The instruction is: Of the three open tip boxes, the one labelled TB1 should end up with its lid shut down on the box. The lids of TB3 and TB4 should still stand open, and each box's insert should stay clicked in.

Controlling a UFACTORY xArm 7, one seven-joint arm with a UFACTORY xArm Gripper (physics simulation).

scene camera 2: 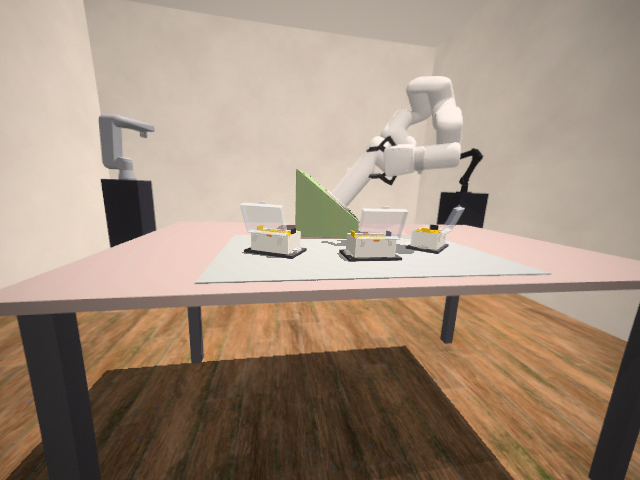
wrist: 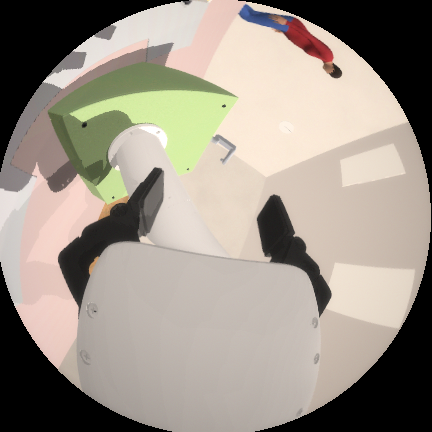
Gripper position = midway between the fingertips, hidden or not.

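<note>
Scene camera 2 has the gripper (scene camera 2: 368, 163) in it, plus a pale mat (scene camera 2: 322, 261) and a tip box (scene camera 2: 356, 250). On the wrist view you get the gripper (wrist: 215, 194) again.
</note>
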